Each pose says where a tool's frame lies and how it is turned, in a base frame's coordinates. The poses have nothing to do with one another.
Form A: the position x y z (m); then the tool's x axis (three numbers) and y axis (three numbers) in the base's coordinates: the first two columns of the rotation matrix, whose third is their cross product.
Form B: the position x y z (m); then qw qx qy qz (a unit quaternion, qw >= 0). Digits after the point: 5 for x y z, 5 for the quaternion.
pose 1, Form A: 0.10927 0.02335 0.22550 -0.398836 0.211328 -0.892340 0.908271 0.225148 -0.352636
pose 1, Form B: 0.10927 0.02335 0.22550 0.36898 0.40551 0.69024 -0.47221
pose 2, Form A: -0.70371 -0.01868 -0.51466 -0.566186 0.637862 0.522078 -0.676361 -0.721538 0.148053
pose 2, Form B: -0.70371 -0.01868 -0.51466 0.37156 0.28080 -0.03428 0.88426
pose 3, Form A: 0.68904 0.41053 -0.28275 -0.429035 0.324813 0.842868 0.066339 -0.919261 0.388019
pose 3, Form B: 0.68904 0.41053 -0.28275 0.07835 0.52853 0.18502 0.82479
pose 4, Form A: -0.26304 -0.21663 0.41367 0.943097 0.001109 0.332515 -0.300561 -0.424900 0.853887
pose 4, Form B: -0.26304 -0.21663 0.41367 0.52863 0.83192 -0.08999 0.14267
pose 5, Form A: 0.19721 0.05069 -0.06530 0.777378 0.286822 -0.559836 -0.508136 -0.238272 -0.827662
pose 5, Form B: 0.19721 0.05069 -0.06530 0.61230 -0.71679 0.07719 0.32458
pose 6, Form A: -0.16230 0.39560 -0.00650 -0.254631 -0.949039 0.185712 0.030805 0.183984 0.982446
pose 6, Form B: -0.16230 0.39560 -0.00650 0.47743 0.38046 -0.60337 -0.51309
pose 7, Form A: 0.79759 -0.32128 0.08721 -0.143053 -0.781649 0.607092 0.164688 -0.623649 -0.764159
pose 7, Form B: 0.79759 -0.32128 0.08721 0.33587 -0.56184 0.27453 -0.70439
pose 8, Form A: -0.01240 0.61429 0.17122 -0.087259 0.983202 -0.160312 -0.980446 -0.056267 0.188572
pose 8, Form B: -0.01240 0.61429 0.17122 0.67553 0.00553 0.12460 0.72671
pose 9, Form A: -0.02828 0.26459 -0.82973 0.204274 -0.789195 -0.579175 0.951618 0.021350 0.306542
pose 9, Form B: -0.02828 0.26459 -0.82973 0.70374 0.32694 0.12420 -0.61842
